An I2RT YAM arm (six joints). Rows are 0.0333 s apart.
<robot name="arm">
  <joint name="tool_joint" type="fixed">
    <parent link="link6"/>
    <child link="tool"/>
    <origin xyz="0 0 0" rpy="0 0 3.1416"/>
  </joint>
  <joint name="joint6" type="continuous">
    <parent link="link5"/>
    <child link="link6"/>
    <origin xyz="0 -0.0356 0.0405" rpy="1.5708 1.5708 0"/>
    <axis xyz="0 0 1"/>
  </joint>
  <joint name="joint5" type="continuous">
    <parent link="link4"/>
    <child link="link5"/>
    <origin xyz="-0.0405 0.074 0.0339" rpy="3.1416 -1.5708 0"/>
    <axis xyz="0 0 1"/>
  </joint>
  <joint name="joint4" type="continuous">
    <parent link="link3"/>
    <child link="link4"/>
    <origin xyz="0.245 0.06 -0.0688" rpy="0 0 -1.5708"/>
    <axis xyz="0 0 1"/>
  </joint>
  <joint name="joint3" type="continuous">
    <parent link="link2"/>
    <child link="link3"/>
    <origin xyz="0 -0.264 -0.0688" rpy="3.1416 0 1.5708"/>
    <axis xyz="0 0 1"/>
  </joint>
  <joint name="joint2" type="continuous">
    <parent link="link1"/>
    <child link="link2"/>
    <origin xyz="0.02 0.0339 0.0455" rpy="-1.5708 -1.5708 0"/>
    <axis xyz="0 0 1"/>
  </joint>
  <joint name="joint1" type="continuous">
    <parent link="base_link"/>
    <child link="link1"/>
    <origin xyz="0 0 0.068"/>
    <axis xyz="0 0 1"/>
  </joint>
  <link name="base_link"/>
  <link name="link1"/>
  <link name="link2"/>
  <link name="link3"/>
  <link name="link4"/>
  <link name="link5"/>
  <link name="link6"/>
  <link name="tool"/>
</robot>
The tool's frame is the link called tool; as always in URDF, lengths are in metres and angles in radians. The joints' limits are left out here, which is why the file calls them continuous.
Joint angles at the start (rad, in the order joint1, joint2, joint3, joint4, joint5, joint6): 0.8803, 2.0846, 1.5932, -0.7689, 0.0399, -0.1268
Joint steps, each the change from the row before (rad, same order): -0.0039, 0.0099, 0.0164, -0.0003, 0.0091, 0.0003; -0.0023, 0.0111, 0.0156, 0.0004, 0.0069, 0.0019; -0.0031, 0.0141, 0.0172, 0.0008, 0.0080, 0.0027; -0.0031, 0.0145, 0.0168, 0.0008, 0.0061, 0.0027; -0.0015, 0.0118, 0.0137, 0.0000, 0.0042, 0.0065; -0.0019, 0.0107, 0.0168, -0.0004, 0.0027, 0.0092; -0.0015, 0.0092, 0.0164, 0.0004, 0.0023, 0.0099; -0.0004, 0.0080, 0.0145, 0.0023, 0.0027, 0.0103; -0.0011, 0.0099, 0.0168, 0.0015, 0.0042, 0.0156; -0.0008, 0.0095, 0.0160, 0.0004, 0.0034, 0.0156; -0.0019, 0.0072, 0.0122, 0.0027, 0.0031, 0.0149; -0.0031, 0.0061, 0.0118, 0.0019, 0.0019, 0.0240; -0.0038, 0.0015, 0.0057, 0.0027, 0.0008, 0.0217
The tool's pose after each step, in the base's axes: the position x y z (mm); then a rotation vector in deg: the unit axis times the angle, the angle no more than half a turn. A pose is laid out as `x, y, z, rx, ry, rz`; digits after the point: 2 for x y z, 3 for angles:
277.06, 329.98, 176.89, -77.316, 142.359, 5.780
280.13, 331.72, 176.69, -76.742, 142.225, 5.390
283.81, 333.55, 175.69, -76.059, 142.185, 4.890
287.40, 335.36, 174.35, -75.435, 142.200, 4.513
289.91, 337.06, 173.22, -74.730, 142.374, 4.318
292.77, 338.96, 173.38, -73.730, 142.502, 4.381
295.42, 340.90, 174.08, -72.665, 142.551, 4.548
297.58, 342.99, 174.83, -71.611, 142.510, 4.748
300.26, 345.12, 175.37, -70.112, 142.682, 4.898
302.63, 347.14, 175.80, -68.692, 142.909, 5.077
305.05, 348.43, 176.24, -67.228, 143.102, 5.282
307.72, 349.21, 177.01, -65.060, 143.647, 5.703
309.87, 348.93, 178.10, -63.045, 144.156, 6.144

